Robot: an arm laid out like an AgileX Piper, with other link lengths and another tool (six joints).
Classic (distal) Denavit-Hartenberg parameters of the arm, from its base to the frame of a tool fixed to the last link. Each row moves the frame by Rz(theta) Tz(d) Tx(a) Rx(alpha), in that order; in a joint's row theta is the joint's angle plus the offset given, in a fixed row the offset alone. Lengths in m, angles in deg.
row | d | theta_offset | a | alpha
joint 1 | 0.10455 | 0.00 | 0.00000 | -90.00
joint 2 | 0.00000 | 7.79 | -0.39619 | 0.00
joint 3 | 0.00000 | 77.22 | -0.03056 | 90.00
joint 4 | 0.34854 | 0.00 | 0.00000 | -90.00
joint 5 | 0.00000 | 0.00 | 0.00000 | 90.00
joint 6 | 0.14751 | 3.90 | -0.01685 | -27.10
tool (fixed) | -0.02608 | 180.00 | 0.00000 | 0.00
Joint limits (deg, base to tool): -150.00..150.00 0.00..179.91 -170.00..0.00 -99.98..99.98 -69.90..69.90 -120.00..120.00
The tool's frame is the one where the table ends.
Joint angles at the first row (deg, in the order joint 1, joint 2, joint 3, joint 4, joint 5, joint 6):
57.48, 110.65, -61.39, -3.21, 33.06, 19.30
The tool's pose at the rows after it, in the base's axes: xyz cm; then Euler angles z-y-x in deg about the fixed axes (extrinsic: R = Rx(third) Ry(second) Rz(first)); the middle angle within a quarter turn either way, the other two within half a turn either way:
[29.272 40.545 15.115 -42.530 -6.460 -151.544]
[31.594 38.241 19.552 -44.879 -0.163 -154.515]
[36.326 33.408 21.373 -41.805 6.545 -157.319]
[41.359 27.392 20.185 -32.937 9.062 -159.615]
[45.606 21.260 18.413 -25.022 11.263 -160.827]
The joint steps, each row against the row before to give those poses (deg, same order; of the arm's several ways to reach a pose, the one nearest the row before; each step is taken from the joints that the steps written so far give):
-0.10, -3.25, -1.91, -5.83, 4.75, 0.01
-2.20, -4.04, -1.36, -9.02, 4.64, 3.17
-6.72, -1.68, 0.00, -6.88, 1.41, 2.29
-9.08, 1.40, 0.00, -0.24, 0.03, 0.14
-8.77, 2.16, 0.00, 0.00, -1.98, 0.00

